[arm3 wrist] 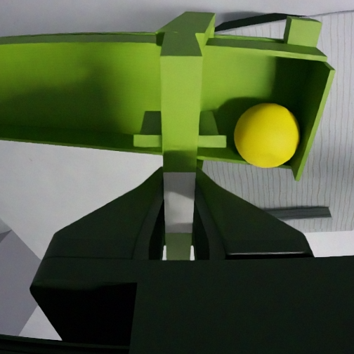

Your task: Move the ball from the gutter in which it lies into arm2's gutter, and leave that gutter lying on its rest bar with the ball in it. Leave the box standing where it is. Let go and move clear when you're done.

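Observation:
A green gutter [120,85] runs across the upper part of the arm3 wrist view, with an end wall at its right end and a handle bridging over it. The yellow ball [267,135] lies inside the gutter at its right end, close to the end wall. The arm3 gripper [180,202] is shut on the gutter's handle, a green post with a pale grip part between the two dark fingers. The other arms' grippers, arm2's gutter, and the box cannot be made out in this view.
A pale surface with fine wavy grain lines [340,125] shows behind the gutter's right end. A dark grey bar [302,213] lies on it at the lower right. A grey block-like shape [17,280] stands at the lower left. A dark strip [255,21] shows behind the gutter's upper edge.

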